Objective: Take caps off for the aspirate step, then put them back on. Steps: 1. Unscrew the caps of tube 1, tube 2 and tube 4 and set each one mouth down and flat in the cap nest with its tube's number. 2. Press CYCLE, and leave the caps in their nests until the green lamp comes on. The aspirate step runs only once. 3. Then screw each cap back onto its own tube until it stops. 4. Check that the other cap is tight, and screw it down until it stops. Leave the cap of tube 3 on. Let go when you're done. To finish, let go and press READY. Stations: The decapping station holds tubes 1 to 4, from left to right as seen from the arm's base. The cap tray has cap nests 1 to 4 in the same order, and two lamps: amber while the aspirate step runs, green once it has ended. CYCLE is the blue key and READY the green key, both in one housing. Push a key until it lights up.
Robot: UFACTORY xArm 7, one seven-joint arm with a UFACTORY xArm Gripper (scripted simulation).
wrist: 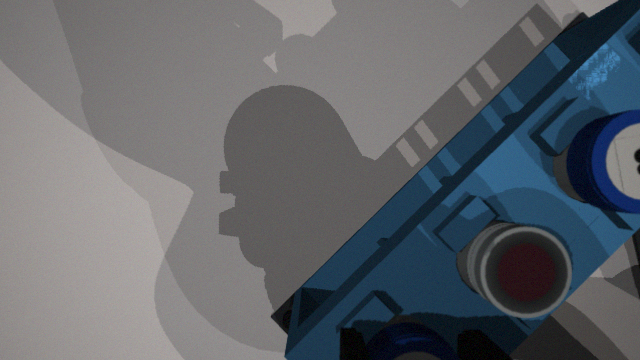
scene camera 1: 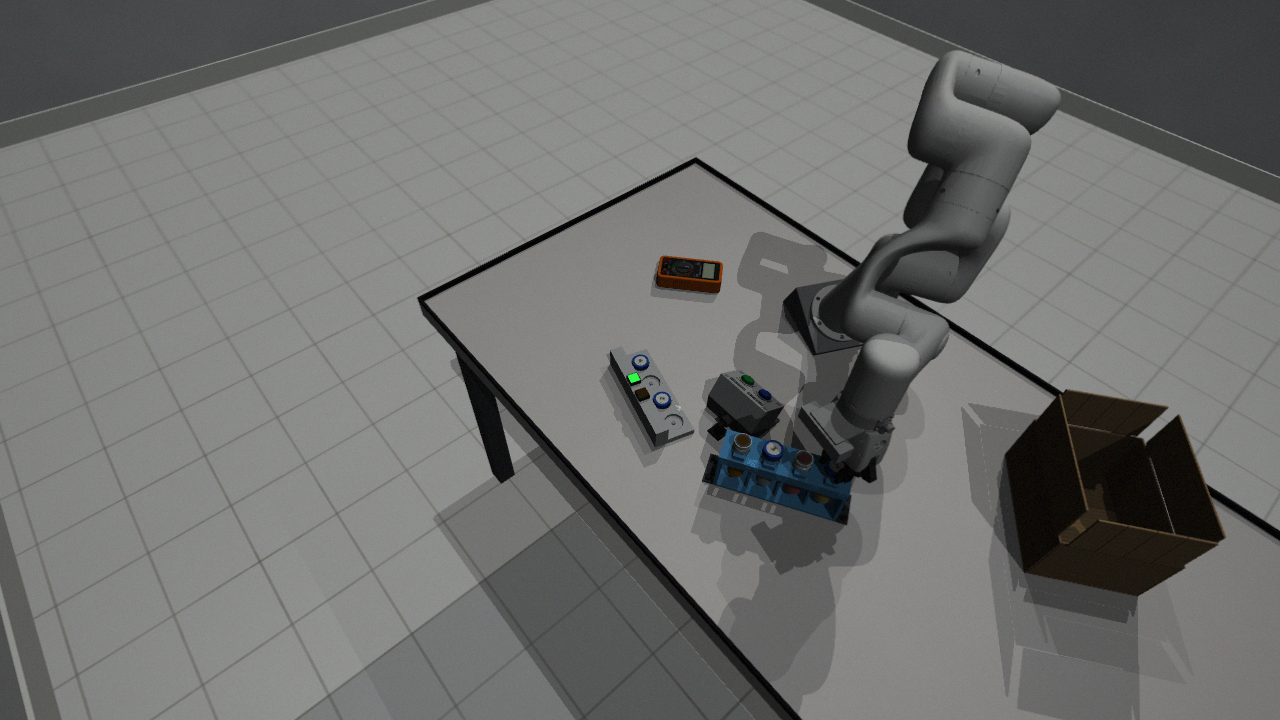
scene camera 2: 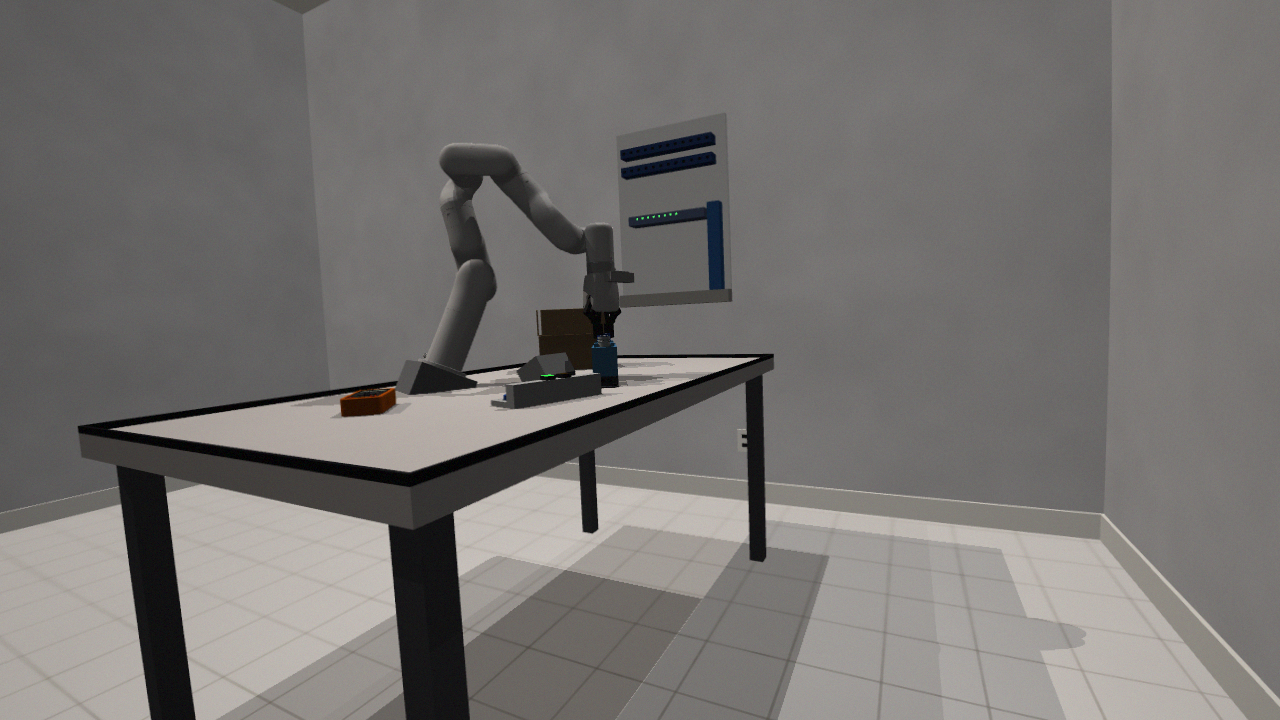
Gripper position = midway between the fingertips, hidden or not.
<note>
In view: the gripper (scene camera 1: 834,469), a cardboard box (scene camera 1: 1055,469) and a table edge (scene camera 2: 428,473).
The cardboard box is seen too in scene camera 2 (scene camera 2: 574,336). The gripper also shows in scene camera 2 (scene camera 2: 603,338). The wrist view does not show the cardboard box: it is out of frame.
</note>
